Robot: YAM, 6 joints.
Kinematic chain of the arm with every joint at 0, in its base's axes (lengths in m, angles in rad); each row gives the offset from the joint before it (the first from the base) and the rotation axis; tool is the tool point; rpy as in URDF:
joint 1: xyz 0 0 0.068 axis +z
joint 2: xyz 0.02 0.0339 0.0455 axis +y
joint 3: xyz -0.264 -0.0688 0 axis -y
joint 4: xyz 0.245 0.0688 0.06 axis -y
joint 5: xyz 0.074 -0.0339 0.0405 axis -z
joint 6: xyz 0.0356 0 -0.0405 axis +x
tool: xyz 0 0 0 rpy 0 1.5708 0
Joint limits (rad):
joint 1: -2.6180..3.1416
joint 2: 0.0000..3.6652
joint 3: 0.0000..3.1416
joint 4: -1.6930..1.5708
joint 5: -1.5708..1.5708
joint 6: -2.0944..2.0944
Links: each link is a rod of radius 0.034 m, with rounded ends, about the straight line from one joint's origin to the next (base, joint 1, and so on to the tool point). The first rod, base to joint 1, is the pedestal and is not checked.
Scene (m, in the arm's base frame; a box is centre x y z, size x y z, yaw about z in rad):
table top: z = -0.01
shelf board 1: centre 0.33 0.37 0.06 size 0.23 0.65 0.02 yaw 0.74
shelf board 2: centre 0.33 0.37 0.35 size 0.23 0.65 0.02 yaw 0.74
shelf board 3: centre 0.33 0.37 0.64 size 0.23 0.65 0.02 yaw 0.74
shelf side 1: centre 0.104 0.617 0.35 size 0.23 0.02 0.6 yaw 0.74
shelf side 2: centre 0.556 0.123 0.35 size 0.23 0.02 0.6 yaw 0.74
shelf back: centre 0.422 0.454 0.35 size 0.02 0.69 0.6 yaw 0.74
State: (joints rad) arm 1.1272 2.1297 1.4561 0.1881 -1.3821 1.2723
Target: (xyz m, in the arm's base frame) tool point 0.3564 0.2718 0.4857
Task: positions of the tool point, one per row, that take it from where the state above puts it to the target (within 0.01 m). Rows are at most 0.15 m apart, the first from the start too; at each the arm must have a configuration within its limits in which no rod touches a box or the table.
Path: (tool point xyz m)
1: 0.1155 0.4517 0.2130
2: 0.0613 0.4611 0.2328
3: 0.0060 0.4585 0.2516
4: -0.0476 0.4444 0.2680
5: -0.0972 0.4201 0.2808
6: -0.0296 0.4227 0.3936
7: 0.0297 0.3763 0.5049
8: 0.0618 0.2882 0.6006
9: 0.1528 0.3152 0.5733
10: 0.2553 0.3112 0.5347
11: 0.3564 0.2718 0.4857

